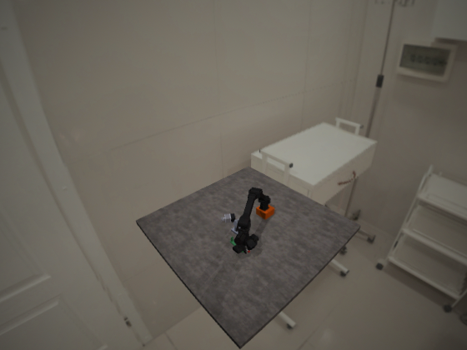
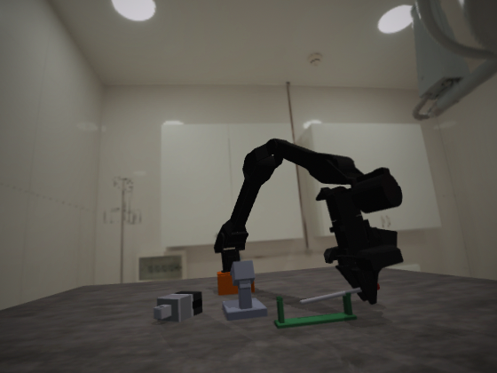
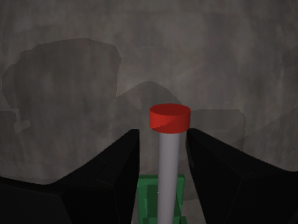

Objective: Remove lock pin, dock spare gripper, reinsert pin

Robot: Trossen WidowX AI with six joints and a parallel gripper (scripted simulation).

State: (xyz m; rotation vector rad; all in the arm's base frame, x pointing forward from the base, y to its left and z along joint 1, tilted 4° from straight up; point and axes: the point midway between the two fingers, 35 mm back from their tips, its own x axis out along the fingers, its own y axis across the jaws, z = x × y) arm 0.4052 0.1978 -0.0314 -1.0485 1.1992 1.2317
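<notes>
My gripper tip is 10 cm to the left of the green rack and 1 cm past it. Also, from my gripper tip: spare gripper: 35 cm to the right, 14 cm behind; then grey mount: 21 cm to the right, 13 cm behind, 3 cm above.
</notes>
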